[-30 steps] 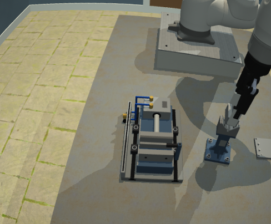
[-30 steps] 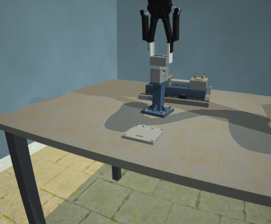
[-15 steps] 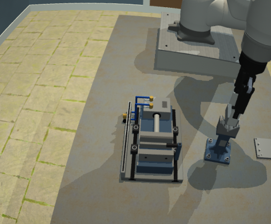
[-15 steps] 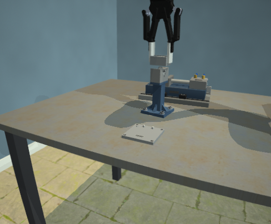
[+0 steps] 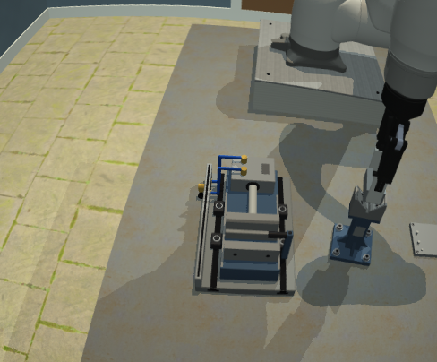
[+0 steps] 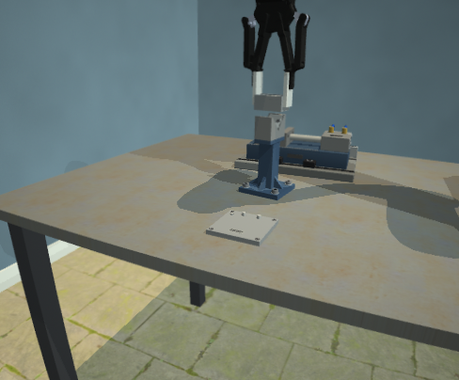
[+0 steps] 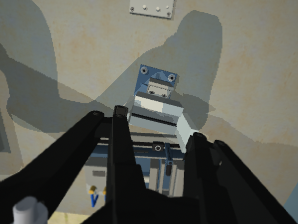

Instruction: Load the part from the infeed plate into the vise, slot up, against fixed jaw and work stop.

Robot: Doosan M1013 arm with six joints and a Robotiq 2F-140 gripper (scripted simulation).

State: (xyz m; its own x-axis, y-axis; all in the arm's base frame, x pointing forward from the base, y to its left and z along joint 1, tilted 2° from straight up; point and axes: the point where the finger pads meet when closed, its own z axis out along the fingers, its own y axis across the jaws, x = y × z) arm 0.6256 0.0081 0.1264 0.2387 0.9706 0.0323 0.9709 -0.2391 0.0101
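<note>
The part lies 2 cm below my hand. Also, from my hand: work stop 18 cm to the right, 12 cm below, 4 cm ahead; then moving jaw 22 cm to the right, 13 cm below; then blue pedestal 15 cm below.
</note>
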